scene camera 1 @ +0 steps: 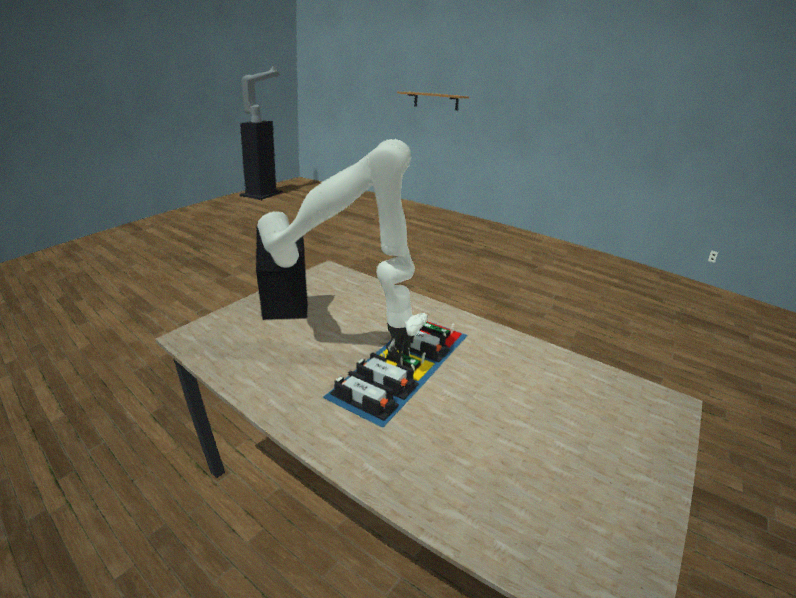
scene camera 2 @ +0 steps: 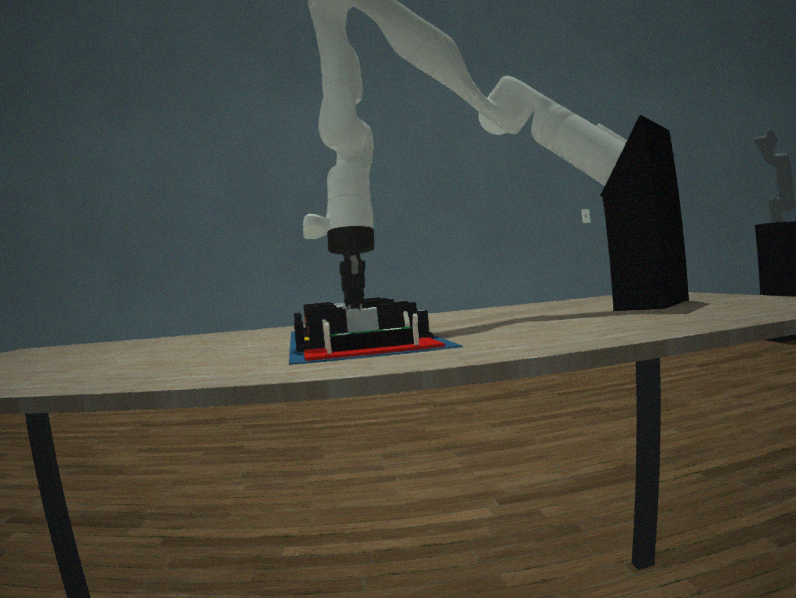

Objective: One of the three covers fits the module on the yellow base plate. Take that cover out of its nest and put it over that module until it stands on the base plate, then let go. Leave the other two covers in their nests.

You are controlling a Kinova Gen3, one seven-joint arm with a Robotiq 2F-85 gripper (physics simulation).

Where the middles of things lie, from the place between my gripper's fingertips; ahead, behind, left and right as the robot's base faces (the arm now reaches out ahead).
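Blue mat (scene camera 2: 400, 323): 10 mm above my hand. Red base plate (scene camera 2: 424, 343): 10 mm ahead of my hand, 220 mm to the left of it, 10 mm below it.
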